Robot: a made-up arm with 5 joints. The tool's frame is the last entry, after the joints. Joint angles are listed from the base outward. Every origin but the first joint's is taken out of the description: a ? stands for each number. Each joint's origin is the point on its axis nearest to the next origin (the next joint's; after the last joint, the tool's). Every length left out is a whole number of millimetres.
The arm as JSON. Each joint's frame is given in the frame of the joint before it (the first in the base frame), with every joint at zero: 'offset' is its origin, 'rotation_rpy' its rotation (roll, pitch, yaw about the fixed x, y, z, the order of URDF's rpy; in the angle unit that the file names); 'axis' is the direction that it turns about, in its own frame. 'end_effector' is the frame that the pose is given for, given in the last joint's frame.
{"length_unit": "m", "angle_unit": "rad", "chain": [
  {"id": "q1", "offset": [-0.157, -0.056, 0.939], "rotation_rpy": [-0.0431, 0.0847, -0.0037], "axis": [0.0, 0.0, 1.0]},
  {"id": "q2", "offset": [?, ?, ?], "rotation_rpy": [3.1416, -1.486, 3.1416], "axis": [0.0, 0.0, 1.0]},
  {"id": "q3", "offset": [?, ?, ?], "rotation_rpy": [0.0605, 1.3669, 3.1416], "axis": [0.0, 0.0, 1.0]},
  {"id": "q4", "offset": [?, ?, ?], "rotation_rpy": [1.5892, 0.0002, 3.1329], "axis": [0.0, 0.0, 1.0]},
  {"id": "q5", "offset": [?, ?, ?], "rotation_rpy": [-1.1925, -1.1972, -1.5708], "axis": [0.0, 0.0, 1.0]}
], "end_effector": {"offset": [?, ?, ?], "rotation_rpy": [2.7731, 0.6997, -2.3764]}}
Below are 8 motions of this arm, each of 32 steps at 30 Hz.
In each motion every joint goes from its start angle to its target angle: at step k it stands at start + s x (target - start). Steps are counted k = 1, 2, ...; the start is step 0. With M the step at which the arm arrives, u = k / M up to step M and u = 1 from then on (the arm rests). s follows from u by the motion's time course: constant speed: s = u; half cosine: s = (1 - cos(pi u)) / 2; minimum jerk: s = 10 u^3 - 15 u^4 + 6 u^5.
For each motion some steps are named. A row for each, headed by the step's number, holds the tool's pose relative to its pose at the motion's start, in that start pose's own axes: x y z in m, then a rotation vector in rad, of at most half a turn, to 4 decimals.
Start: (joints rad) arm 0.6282 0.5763 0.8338 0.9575 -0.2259
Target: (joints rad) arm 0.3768 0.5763 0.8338 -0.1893 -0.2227
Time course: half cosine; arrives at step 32
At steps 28, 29, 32:
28: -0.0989 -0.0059 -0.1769 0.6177 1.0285 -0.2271
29: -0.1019 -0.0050 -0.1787 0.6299 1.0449 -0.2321
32: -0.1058 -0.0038 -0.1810 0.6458 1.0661 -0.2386

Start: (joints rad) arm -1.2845 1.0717 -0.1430 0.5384 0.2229
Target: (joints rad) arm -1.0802 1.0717 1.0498 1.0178 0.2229
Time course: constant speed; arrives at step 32
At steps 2, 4, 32:
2: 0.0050 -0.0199 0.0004 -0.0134 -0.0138 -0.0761
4: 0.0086 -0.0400 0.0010 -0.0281 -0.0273 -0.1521
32: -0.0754 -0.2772 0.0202 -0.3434 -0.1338 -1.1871

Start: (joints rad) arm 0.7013 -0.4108 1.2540 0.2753 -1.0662
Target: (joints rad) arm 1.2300 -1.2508 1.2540 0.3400 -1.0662
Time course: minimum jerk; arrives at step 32
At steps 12, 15, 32:
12: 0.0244 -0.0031 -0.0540 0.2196 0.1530 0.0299
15: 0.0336 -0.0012 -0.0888 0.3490 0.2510 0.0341
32: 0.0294 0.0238 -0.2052 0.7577 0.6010 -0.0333

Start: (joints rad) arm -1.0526 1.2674 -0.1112 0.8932 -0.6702
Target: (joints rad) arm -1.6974 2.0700 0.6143 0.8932 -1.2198
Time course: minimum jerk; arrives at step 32
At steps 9, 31, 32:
9: -0.0161 -0.0210 -0.0262 0.0113 0.1322 -0.0785
31: -0.1598 -0.0624 -0.0775 0.0437 0.9366 -0.3492
32: -0.1598 -0.0624 -0.0775 0.0437 0.9369 -0.3492

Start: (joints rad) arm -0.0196 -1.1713 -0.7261 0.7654 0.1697
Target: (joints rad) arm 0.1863 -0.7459 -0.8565 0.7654 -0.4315
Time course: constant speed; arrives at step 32
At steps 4, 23, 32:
4: -0.0018 0.0081 -0.0098 0.0484 0.0272 0.0881
23: -0.0222 0.0422 -0.0513 0.3295 0.1740 0.4850
32: -0.0371 0.0551 -0.0675 0.4904 0.2527 0.6566

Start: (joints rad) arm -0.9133 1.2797 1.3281 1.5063 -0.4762
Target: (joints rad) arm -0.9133 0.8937 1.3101 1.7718 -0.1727
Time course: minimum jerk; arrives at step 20
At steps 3, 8, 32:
3: 0.0000 -0.0001 -0.0006 -0.0009 0.0015 -0.0068
8: -0.0001 -0.0017 -0.0067 -0.0104 0.0198 -0.0822
32: -0.0018 -0.0072 -0.0202 -0.0333 0.0782 -0.2687

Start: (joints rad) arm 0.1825 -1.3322 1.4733 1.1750 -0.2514
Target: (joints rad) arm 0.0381 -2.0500 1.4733 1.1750 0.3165
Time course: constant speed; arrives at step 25
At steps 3, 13, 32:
3: -0.0001 -0.0029 -0.0161 0.0259 0.0695 -0.0526
13: -0.0074 -0.0025 -0.0697 0.1007 0.3182 -0.1926
32: -0.0290 0.0189 -0.1272 0.1648 0.6386 -0.2804

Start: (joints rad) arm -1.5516 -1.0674 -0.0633 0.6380 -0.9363
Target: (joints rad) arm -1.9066 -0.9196 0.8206 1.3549 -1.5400
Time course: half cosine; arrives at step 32
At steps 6, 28, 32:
6: -0.0101 -0.0039 0.0153 -0.0793 -0.0474 -0.0082
28: -0.1227 0.0743 0.1093 -1.0000 -0.1342 -0.0323
32: -0.1264 0.0802 0.1094 -1.0377 -0.1200 -0.0370

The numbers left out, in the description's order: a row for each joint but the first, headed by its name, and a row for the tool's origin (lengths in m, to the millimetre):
q2: -0.053 -0.109 0.0
q3: 0.017 0.005 0.0
q4: 0.065 -0.104 0.0
q5: -0.162 0.044 0.0
tool: -0.051 0.011 0.0

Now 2 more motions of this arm.
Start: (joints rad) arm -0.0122 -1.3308 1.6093 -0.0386 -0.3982
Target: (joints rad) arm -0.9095 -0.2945 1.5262 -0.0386 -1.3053
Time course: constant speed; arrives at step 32
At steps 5, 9, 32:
5: -0.0323 -0.0034 0.0466 0.0929 -0.2536 0.1467
9: -0.0665 -0.0117 0.0768 0.1535 -0.4564 0.2602
32: -0.3110 -0.1118 0.0733 0.1728 -1.5860 0.7641

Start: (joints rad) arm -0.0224 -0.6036 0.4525 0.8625 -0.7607
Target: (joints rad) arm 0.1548 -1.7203 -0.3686 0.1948 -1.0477
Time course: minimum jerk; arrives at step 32
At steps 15, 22, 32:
15: 0.0168 0.0442 0.0140 0.8542 -0.1759 0.3488
22: 0.0088 0.0703 0.0732 1.4617 -0.3846 0.7477
32: -0.0065 0.0691 0.1098 1.6893 -0.5057 0.9715

